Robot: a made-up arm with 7 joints.
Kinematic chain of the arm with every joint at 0, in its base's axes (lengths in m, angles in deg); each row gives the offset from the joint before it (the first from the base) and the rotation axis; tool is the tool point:
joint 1: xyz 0 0 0.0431 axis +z
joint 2: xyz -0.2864 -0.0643 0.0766 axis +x
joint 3: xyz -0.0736 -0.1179 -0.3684 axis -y
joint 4: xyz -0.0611 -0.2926 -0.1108 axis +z
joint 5: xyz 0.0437 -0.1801 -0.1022 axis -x
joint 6: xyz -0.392 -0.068 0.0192 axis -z
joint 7: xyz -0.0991 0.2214 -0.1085 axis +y
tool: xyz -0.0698 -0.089 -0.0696
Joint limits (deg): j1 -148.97..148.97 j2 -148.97..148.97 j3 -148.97..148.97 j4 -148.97..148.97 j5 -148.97..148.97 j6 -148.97..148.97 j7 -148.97..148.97
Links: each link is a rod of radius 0.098 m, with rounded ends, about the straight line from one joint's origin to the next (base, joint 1, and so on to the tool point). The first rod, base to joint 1, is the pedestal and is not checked.
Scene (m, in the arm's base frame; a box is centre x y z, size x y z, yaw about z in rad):
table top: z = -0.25
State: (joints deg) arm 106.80 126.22 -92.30 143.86 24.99 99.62 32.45
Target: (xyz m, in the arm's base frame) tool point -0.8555 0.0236 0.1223
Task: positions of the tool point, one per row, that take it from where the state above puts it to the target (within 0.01 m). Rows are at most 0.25 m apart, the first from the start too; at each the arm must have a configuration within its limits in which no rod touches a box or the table.
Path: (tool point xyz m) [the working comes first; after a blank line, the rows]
Joints at the target: 47.09 115.97 -64.81 148.08 30.34 123.20 46.80
Straight joint move there: clear.

1: -0.5493 -0.7468 0.1062
2: -0.6987 -0.5873 0.1143
3: -0.8034 -0.3969 0.1197
4: -0.8566 -0.1885 0.1224
5: -0.8555 0.0237 0.1222

